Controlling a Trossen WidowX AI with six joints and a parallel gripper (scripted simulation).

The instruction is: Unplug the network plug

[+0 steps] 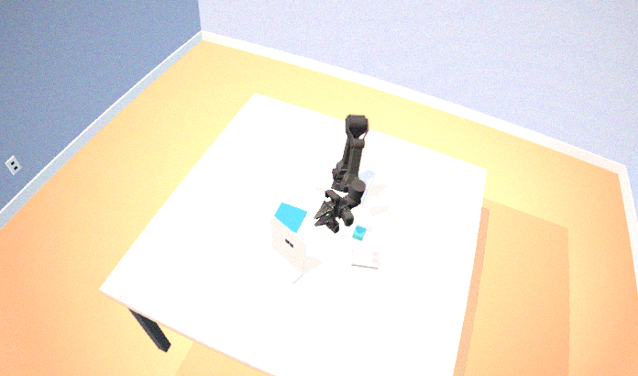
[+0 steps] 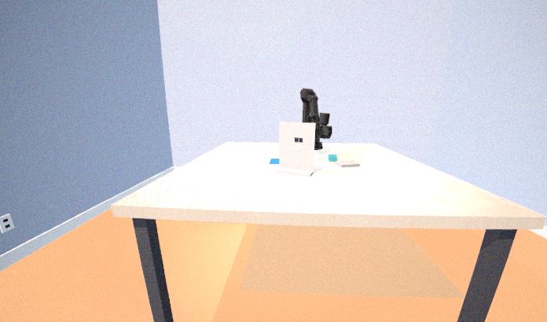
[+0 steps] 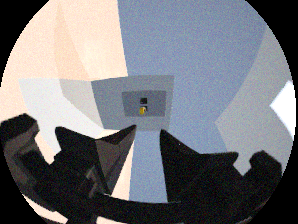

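Now: the network plug 9 cm ahead of my gripper tip, 6 cm to the right of it and 1 cm below it. Round my gripper tip: cyan cube: 11 cm behind, 17 cm to the left, 15 cm below; white upright panel: 11 cm ahead, 7 cm to the right, 6 cm below; blue marked square: 10 cm behind, 13 cm to the right, 16 cm below.
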